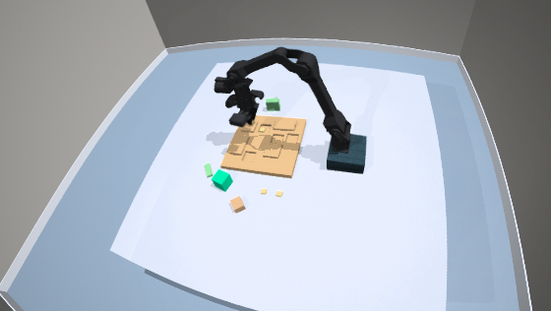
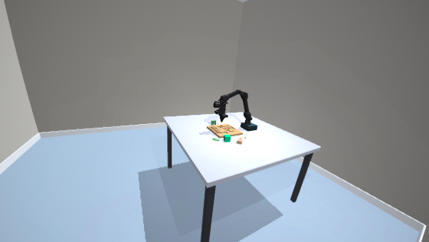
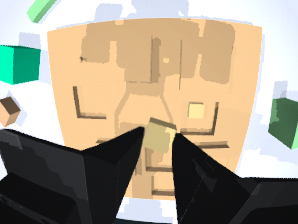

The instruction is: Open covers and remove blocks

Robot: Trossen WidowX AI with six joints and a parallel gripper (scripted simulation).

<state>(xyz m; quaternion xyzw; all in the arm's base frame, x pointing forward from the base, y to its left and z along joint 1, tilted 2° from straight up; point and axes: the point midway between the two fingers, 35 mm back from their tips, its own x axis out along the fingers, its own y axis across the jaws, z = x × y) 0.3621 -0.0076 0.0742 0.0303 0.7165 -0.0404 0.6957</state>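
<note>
Right now the tan puzzle board is 40 mm behind my gripper tip and 90 mm below it. The rest, counted from my gripper tip: tan cube (40 mm behind, 310 mm to the left, 100 mm below); light green bar (150 mm ahead, 190 mm to the left, 100 mm below); green cube (50 mm ahead, 240 mm to the left, 80 mm below).
</note>
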